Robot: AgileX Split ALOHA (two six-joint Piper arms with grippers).
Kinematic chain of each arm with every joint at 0, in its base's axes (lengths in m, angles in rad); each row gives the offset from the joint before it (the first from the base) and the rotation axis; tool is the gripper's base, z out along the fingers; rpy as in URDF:
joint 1: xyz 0 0 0.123 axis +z
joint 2: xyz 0 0 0 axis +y
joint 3: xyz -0.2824 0 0.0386 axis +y
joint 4: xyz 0.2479 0 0.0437 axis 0.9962 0 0.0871
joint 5: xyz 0 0 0 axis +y
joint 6: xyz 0.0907 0 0.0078 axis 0.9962 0 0.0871
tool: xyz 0 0 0 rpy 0 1.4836 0
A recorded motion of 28 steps. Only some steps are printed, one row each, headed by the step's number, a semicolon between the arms.
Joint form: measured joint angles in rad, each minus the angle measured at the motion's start. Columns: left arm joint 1, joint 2, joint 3, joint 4, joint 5, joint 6; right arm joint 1, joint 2, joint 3, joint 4, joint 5, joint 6.
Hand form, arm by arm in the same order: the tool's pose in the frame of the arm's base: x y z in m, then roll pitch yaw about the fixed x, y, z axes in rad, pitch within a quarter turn. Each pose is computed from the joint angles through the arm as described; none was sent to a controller.
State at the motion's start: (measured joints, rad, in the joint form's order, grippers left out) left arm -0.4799 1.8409 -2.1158 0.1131 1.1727 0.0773; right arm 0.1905 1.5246 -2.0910 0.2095 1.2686 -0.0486
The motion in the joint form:
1: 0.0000 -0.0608 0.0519 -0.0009 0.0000 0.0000; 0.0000 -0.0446 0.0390 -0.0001 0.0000 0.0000
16: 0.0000 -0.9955 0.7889 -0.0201 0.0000 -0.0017; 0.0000 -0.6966 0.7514 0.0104 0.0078 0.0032
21: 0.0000 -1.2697 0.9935 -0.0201 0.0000 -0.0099; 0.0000 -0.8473 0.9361 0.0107 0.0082 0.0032
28: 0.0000 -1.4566 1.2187 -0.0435 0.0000 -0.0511; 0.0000 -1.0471 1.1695 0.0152 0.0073 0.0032
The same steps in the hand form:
1: 0.3460 -0.1695 0.4376 2.9241 0.7520 2.4966; 0.2627 0.0691 0.5280 2.9212 0.9647 -2.9761
16: 0.1062 -0.0465 0.4619 2.8984 0.9500 2.4695; 0.0964 0.0380 0.4611 2.9076 0.8958 -2.9814
21: 0.0477 -0.0160 0.4290 2.8860 1.0203 2.4636; 0.0670 0.0323 0.4250 2.9089 0.8614 -2.9802
28: 0.0236 -0.0057 0.3751 2.9957 0.9934 2.5643; 0.0334 0.0262 0.3731 2.9044 0.8286 -2.9813

